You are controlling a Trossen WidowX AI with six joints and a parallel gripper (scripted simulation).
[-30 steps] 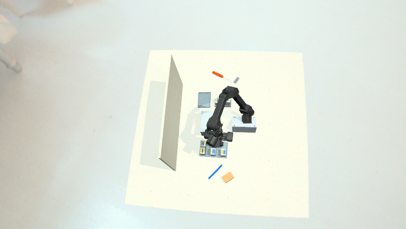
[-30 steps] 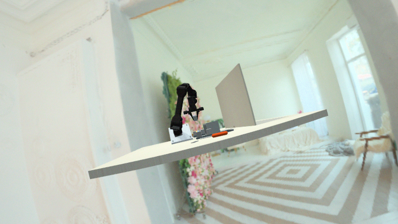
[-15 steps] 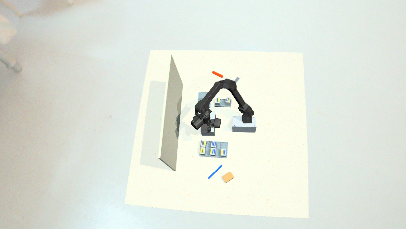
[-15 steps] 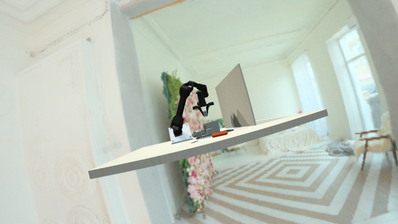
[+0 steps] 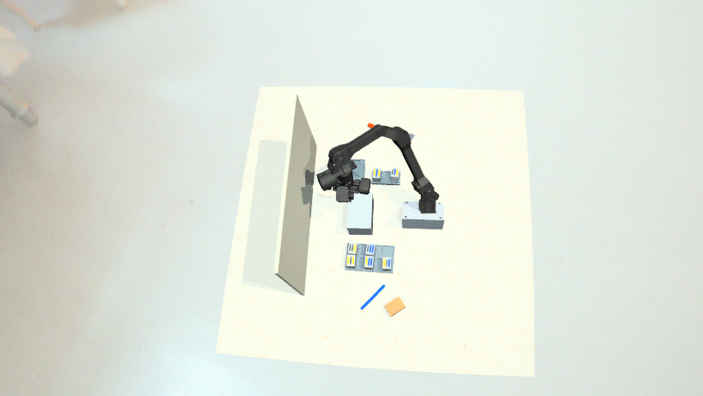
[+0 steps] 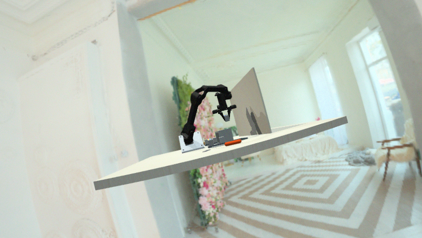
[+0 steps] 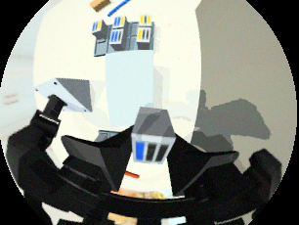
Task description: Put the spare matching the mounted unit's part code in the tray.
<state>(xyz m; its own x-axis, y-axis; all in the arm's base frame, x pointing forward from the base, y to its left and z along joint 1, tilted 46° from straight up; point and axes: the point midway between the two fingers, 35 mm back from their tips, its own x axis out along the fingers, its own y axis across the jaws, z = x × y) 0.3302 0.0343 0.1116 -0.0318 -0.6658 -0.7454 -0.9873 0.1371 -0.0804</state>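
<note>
My gripper tip is 10 mm past the tray, 160 mm to the left of it and 160 mm above it. Also, from my gripper tip: mounted unit (40 mm behind, 60 mm to the left, 110 mm below); blue pen (90 mm behind, 400 mm to the left, 160 mm below); grey panel (190 mm ahead, 40 mm to the left, 60 mm above).
</note>
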